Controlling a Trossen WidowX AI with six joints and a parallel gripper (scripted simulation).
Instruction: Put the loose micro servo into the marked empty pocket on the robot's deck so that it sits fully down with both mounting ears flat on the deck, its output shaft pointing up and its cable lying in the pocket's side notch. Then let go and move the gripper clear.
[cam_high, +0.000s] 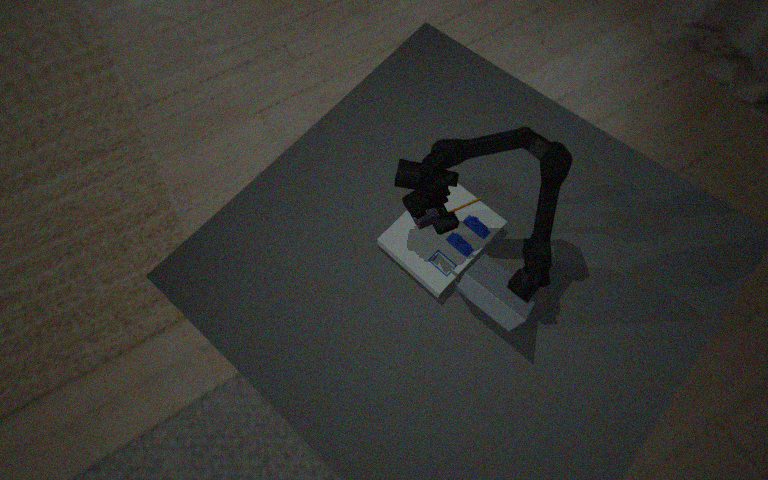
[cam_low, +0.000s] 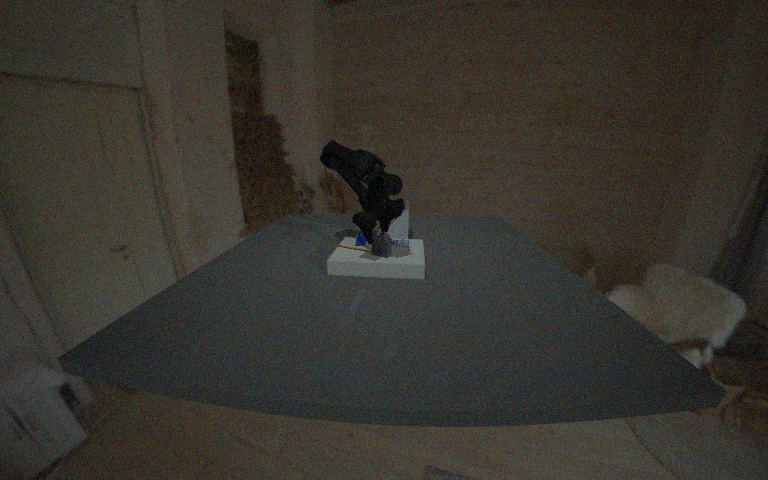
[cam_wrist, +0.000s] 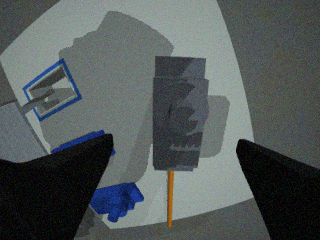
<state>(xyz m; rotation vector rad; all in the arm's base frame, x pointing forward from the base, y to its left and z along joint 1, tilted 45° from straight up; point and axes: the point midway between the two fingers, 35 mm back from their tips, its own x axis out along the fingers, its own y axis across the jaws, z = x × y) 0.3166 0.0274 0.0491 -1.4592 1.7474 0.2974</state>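
My gripper tip is 10 mm past the white deck and 70 mm above it.
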